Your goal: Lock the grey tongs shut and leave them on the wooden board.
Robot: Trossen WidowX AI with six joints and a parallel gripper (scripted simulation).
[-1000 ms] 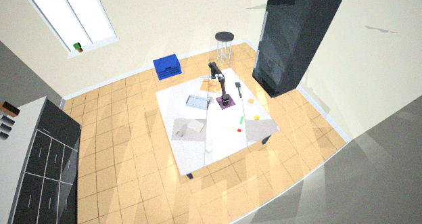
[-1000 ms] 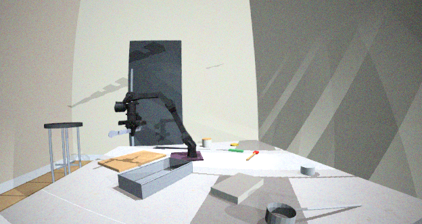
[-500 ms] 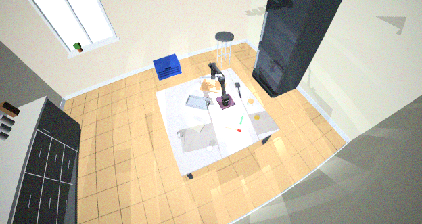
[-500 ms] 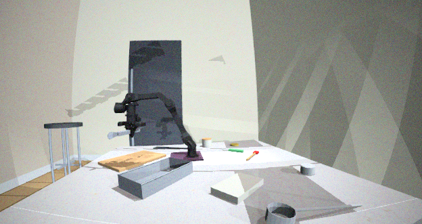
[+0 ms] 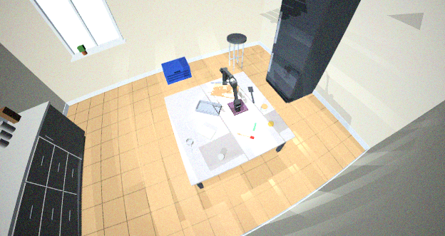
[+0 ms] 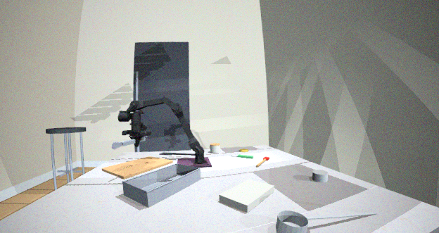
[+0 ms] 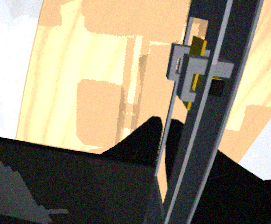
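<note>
Right now the yellow piece is 3 cm behind my gripper tip, 1 cm to the left of it and 4 cm above it. Round my gripper tip: spatula: 33 cm behind, 20 cm to the left, 12 cm below; then wooden board: 1 cm to the left, 12 cm below; then grey roasting tin: 32 cm ahead, 23 cm to the left, 9 cm below.
</note>
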